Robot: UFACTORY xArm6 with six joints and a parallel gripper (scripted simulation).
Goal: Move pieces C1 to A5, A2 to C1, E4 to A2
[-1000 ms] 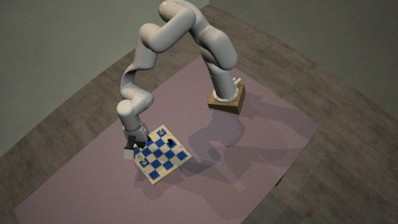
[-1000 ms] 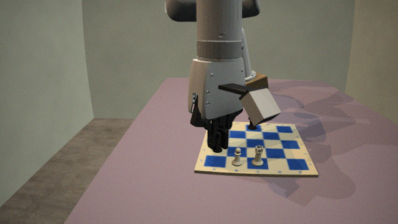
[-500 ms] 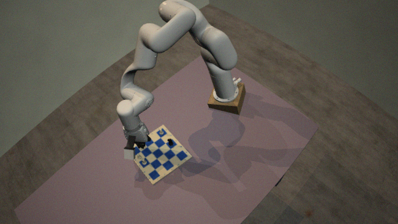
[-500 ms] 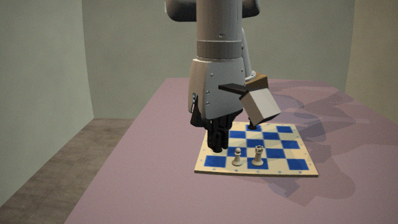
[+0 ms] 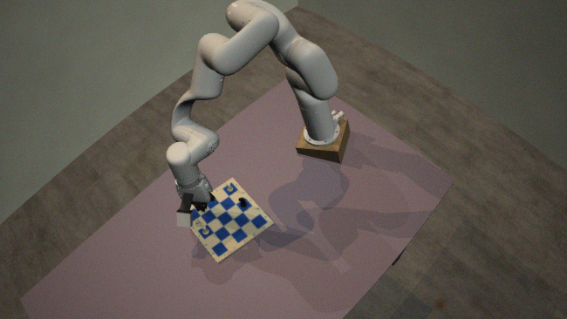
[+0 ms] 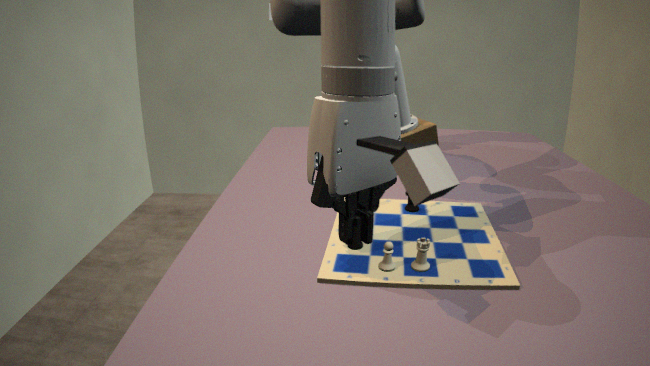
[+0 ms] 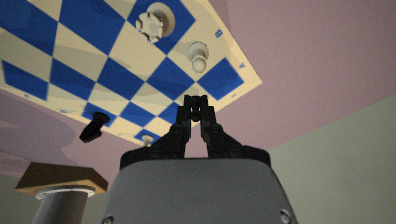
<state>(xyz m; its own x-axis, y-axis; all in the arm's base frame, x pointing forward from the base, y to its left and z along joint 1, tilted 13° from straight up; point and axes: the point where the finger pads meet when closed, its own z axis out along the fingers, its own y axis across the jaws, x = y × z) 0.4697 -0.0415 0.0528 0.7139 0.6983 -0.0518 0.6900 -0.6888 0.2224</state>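
The black pawn lies 1 cm below my hand. From my hand the other things lie so: white rook: 4 cm ahead, 8 cm to the left, 1 cm below; chessboard: 4 cm behind, 8 cm to the left, 3 cm below; black knight: 11 cm behind, 7 cm to the left, 1 cm below.
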